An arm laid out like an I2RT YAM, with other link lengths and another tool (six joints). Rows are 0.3 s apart.
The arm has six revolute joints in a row. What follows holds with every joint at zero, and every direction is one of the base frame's. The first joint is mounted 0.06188 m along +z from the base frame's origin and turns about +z. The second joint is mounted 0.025 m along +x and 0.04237 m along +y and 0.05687 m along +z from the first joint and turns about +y. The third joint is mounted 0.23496 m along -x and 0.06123 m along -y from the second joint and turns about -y. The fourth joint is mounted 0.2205 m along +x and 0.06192 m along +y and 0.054 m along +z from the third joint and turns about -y. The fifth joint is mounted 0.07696 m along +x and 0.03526 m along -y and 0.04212 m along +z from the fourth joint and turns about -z. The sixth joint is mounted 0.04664 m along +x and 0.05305 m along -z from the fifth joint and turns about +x. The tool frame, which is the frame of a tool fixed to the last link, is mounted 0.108 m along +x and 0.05 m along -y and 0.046 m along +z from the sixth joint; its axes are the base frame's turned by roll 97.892, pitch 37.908 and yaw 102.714 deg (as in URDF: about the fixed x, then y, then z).
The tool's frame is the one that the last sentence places.
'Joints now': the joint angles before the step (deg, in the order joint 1, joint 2, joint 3, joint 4, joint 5, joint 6). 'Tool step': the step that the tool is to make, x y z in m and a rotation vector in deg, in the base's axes. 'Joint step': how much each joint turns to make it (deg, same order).
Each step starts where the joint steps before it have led.
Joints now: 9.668, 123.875, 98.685, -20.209, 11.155, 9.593
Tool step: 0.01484, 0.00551, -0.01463, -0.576, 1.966, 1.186
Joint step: 0.088, 5.399, 6.452, -2.904, -0.588, -0.975
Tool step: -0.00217, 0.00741, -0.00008, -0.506, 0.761, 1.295
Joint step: 0.699, -0.271, -0.004, -0.979, -0.132, -0.697
